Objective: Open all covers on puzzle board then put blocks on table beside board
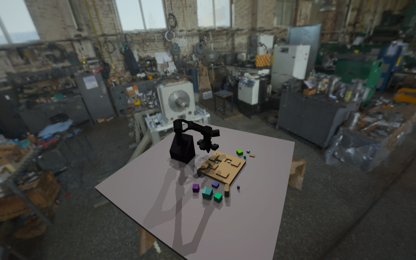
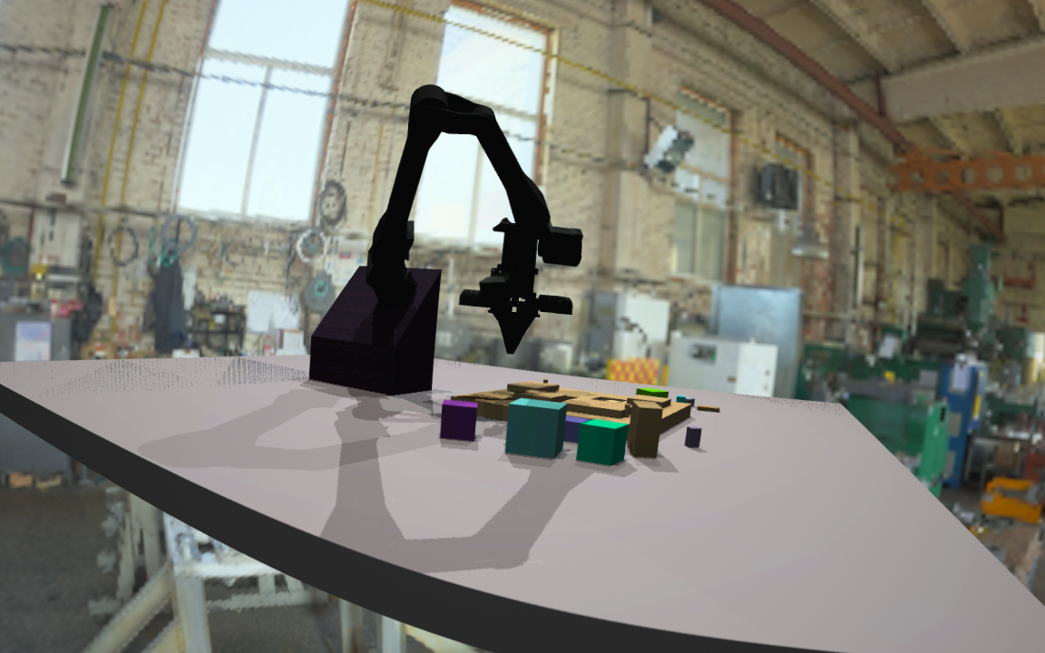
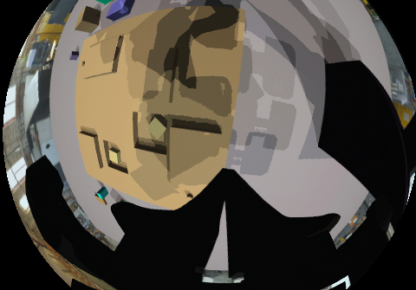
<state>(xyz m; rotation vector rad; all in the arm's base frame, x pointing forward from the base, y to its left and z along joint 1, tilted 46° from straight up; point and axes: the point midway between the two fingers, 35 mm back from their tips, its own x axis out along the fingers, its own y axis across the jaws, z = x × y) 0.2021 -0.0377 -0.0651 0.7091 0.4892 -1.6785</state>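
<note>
The tan puzzle board lies 13 cm ahead of my gripper tip, 6 cm below it and 5 cm to the right of it. Also, from my gripper tip: lime block 23 cm ahead, 17 cm to the left, 7 cm below; then small teal block 29 cm ahead, 12 cm to the left, 7 cm below; then violet block 25 cm to the right, 16 cm ahead, 7 cm below.
</note>
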